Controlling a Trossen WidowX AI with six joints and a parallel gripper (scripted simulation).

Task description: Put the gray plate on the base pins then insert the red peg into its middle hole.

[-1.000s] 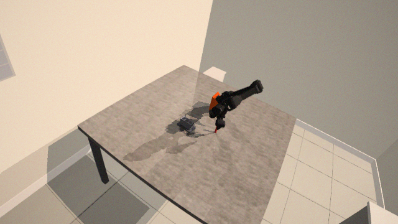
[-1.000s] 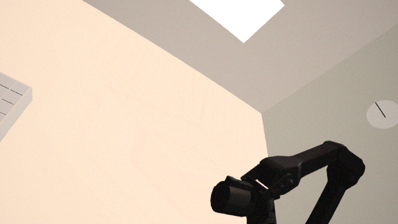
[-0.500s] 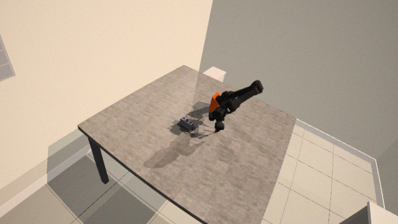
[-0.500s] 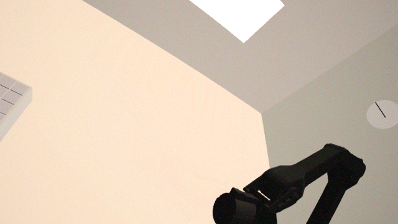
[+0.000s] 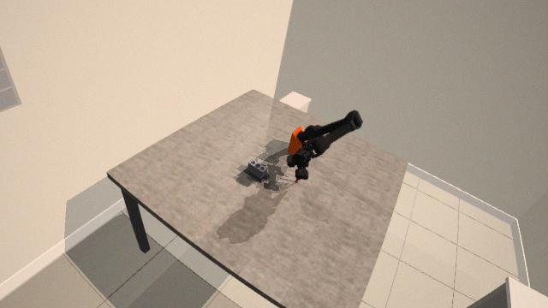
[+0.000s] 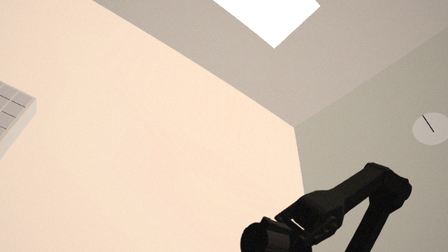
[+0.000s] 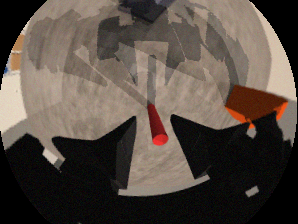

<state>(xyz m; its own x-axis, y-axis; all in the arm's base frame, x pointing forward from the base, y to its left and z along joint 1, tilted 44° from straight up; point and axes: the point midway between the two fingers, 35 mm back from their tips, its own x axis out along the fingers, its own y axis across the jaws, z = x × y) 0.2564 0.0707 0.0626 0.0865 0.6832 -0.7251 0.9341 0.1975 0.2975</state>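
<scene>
My gripper tip is right at the red peg. The rest, counted from my gripper tip: pin base (21 cm to the right, 7 cm ahead, 3 cm below); then gray plate (21 cm to the right, 7 cm ahead).
</scene>
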